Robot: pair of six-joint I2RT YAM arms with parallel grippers.
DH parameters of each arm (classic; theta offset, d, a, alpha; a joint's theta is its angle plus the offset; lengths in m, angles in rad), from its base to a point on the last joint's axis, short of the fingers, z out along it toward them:
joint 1: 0 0.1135 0.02 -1.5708
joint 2: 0 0 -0.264 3.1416
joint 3: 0.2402 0 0.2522 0
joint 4: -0.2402 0 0.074 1.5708
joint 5: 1.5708 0 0 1.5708
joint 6: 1.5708 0.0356 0 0
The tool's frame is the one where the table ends.
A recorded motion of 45 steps. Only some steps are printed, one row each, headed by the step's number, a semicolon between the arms.
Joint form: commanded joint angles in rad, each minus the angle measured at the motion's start. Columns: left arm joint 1, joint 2, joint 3, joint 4, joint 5, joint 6; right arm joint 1, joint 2, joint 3, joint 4, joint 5, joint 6.
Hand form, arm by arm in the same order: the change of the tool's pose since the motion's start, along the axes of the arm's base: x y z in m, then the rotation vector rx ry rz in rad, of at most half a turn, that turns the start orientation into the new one. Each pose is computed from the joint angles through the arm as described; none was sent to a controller.
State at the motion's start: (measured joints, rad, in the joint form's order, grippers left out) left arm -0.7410 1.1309 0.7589 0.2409 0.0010 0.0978; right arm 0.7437 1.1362 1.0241 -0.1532 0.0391 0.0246
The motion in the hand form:
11: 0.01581 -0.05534 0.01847 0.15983 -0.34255 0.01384; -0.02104 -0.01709 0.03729 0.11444 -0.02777 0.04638
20: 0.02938 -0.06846 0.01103 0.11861 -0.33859 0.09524; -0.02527 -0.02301 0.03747 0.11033 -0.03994 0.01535
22: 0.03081 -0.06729 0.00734 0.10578 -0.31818 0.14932; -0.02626 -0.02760 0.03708 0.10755 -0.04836 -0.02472
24: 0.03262 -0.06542 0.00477 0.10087 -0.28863 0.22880; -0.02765 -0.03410 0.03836 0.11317 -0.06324 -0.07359
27: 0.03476 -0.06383 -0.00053 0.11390 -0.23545 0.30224; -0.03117 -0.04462 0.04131 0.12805 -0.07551 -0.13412
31: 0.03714 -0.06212 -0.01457 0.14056 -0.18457 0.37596; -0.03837 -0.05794 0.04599 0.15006 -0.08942 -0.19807
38: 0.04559 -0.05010 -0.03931 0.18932 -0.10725 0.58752; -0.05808 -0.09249 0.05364 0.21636 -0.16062 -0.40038
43: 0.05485 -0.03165 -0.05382 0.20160 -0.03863 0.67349; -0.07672 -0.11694 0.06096 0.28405 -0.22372 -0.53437
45: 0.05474 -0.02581 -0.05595 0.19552 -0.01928 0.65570; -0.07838 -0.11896 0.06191 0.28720 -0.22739 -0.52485
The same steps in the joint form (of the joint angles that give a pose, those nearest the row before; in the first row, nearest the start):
11: -0.1116 0.2113 0.1453 0.2180 -0.1450 0.3499; -0.0022 -0.0916 0.0626 -0.0568 -0.0615 0.0535
20: -0.1150 0.3005 0.1703 0.3192 -0.2224 0.3189; -0.0039 -0.1192 0.0489 -0.0652 -0.0304 0.0490
22: -0.1149 0.3066 0.1603 0.3356 -0.2758 0.2941; -0.0106 -0.1344 0.0394 -0.0676 0.0040 0.0489
24: -0.1153 0.3107 0.1578 0.3324 -0.3563 0.2661; -0.0221 -0.1552 0.0303 -0.0658 0.0419 0.0515
27: -0.1150 0.3157 0.1603 0.2896 -0.4334 0.2253; -0.0417 -0.1895 0.0223 -0.0755 0.0816 0.0634
31: -0.1135 0.3325 0.1410 0.2699 -0.5097 0.1895; -0.0622 -0.2380 0.0164 -0.0965 0.1234 0.0795
38: -0.0872 0.3627 0.1033 0.2421 -0.6979 0.1196; -0.1206 -0.3695 -0.0206 -0.1053 0.2677 0.1065
43: -0.0302 0.3607 0.0729 0.1899 -0.7230 0.0467; -0.1653 -0.4678 -0.0363 -0.1062 0.3587 0.1256
45: -0.0145 0.3448 0.0568 0.1748 -0.6872 0.0299; -0.1764 -0.4758 -0.0348 -0.1102 0.3385 0.1245

